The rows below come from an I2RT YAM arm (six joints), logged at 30 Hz.
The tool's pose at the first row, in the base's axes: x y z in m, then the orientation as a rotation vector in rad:
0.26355 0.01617 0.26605 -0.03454 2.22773 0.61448
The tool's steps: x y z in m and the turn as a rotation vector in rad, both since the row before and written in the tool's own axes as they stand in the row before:
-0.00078 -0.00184 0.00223 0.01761 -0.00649 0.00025
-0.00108 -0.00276 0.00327 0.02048 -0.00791 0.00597
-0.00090 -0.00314 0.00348 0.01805 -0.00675 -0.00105
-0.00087 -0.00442 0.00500 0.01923 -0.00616 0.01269
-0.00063 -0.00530 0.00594 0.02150 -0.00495 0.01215
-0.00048 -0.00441 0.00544 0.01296 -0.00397 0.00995
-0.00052 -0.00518 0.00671 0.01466 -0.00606 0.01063
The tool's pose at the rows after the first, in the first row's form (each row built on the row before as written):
0.26605 0.01540 0.26460 -0.02326 2.22671 0.59427
0.26968 0.01414 0.26242 -0.00376 2.22572 0.57382
0.27339 0.01257 0.25986 0.00630 2.22413 0.55239
0.27840 0.01035 0.25595 0.03206 2.22474 0.53721
0.28401 0.00759 0.25098 0.05806 2.22683 0.51932
0.28894 0.00535 0.24652 0.07689 2.22718 0.50980
0.29489 0.00273 0.24105 0.09785 2.22585 0.49845

